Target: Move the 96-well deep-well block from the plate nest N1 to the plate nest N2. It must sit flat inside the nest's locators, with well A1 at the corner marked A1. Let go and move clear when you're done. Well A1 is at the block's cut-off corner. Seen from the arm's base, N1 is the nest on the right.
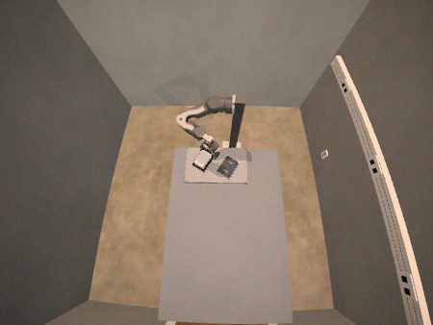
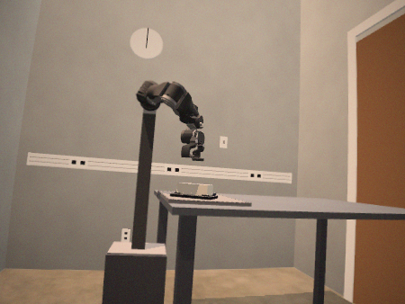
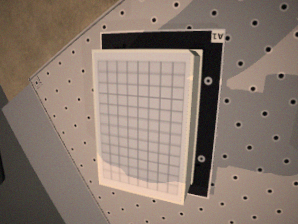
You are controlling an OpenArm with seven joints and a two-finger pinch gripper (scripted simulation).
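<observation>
The white 96-well deep-well block is 120 mm below my hand, 60 mm to the right of it and 10 mm ahead of it. From my hand the other things lie so: plate nest (150 mm below, 60 mm to the right, 10 mm ahead); A1 mark (140 mm below, 30 mm behind, 20 mm to the left).
</observation>
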